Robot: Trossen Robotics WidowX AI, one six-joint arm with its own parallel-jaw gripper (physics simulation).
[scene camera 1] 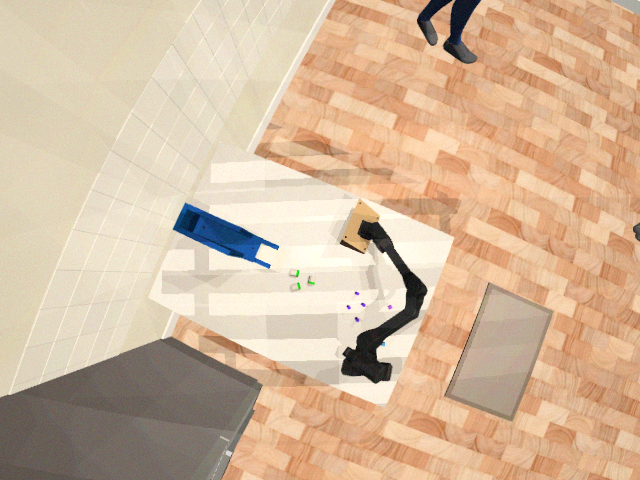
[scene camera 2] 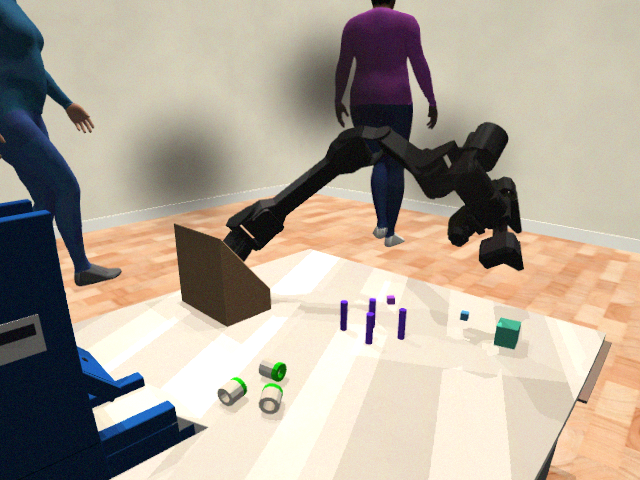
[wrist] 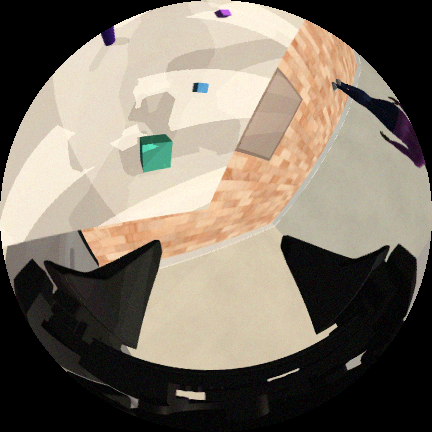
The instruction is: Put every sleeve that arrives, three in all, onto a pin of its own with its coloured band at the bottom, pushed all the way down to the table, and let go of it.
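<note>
Three pale grey sleeves with green bands lie on their sides, apart: one (scene camera 1: 294, 272) (scene camera 2: 230, 393) nearest the chute, one (scene camera 1: 295, 286) (scene camera 2: 270, 399) beside it, both with bands at the end away from the chute, and one (scene camera 1: 311, 280) (scene camera 2: 266, 369) nearer the pins, its band toward the right in scene camera 2. Several purple pins stand upright and bare: (scene camera 1: 356, 293) (scene camera 2: 343, 315), (scene camera 1: 348, 307) (scene camera 2: 369, 329), (scene camera 1: 362, 304), (scene camera 1: 356, 319) (scene camera 2: 401, 324). My gripper (scene camera 1: 367, 367) (scene camera 2: 478, 241) (wrist: 222, 244) is open and empty, high over the table's far end, away from sleeves and pins.
A blue chute (scene camera 1: 222, 235) (scene camera 2: 46, 289) stands beyond the sleeves. A green block (scene camera 2: 507, 333) (wrist: 156, 155), a small blue cube (scene camera 1: 383, 344) (scene camera 2: 464, 315) (wrist: 202, 88) and a small magenta cube (scene camera 1: 390, 307) (scene camera 2: 390, 299) (wrist: 223, 13) lie on the table (scene camera 1: 289, 356).
</note>
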